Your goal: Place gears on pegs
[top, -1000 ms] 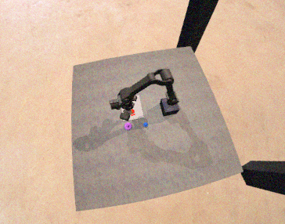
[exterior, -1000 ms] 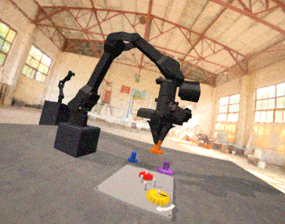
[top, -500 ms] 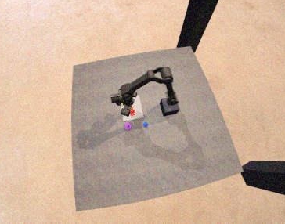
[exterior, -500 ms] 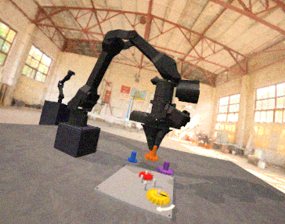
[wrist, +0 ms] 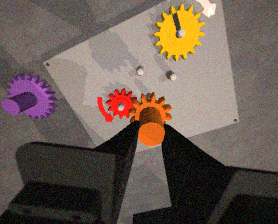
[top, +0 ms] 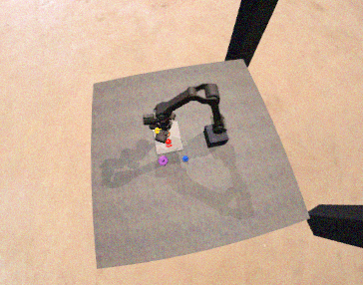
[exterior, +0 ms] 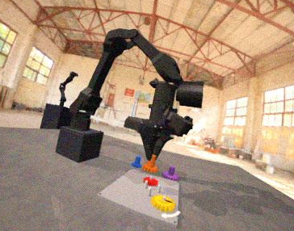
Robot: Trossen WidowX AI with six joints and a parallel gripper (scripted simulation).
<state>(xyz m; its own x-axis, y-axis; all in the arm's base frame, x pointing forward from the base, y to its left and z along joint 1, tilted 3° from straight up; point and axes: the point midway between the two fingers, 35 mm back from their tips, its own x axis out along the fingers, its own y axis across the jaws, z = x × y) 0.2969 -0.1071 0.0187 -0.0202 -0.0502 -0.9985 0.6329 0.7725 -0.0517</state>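
Right now my gripper tip is 70 mm above the red gear, 30 mm to the right of it and 10 mm short of it. Also, from my gripper tip: orange gear (10 mm below); yellow gear (70 mm below, 60 mm to the right, 50 mm ahead); red arrow (80 mm below, 60 mm to the left, 20 mm ahead).
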